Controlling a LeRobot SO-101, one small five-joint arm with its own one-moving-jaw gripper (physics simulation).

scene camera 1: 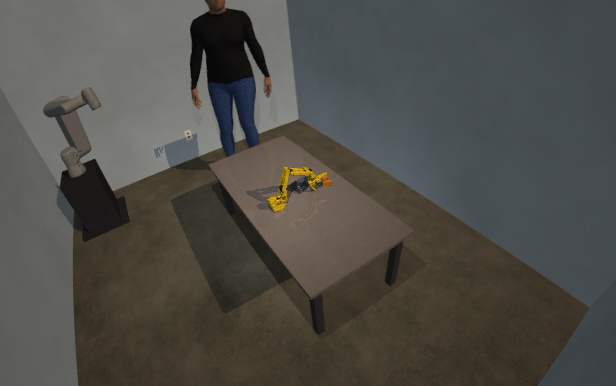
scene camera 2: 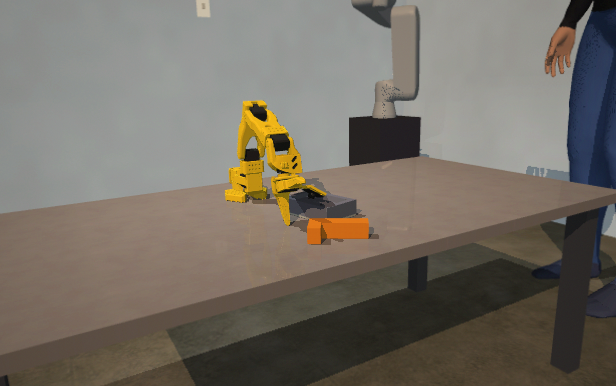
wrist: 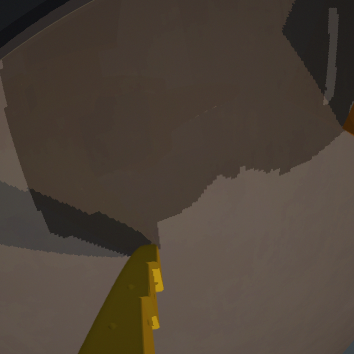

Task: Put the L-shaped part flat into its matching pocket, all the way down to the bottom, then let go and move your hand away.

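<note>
The orange L-shaped part (scene camera 1: 327,183) (scene camera 2: 347,228) lies on the table, outside the dark grey pocket block (scene camera 1: 300,186) (scene camera 2: 343,207), on the side toward the camera in scene camera 2. A corner of the part (wrist: 350,124) shows at the right edge of the wrist view. The gripper (scene camera 1: 320,183) (scene camera 2: 306,209) is fully open and empty. One jaw points down close to the table, left of the part in scene camera 2; the other spreads out over the block. The wrist view shows one notched jaw. The pocket's inside is hidden.
The brown table (scene camera 1: 345,240) (scene camera 2: 150,280) carries the yellow arm, whose base (scene camera 1: 276,204) (scene camera 2: 245,187) stands behind the block in scene camera 2. A grey robot arm on a black pedestal (scene camera 1: 95,200) (scene camera 2: 384,142) and a standing person (scene camera 1: 227,50) are beyond the table.
</note>
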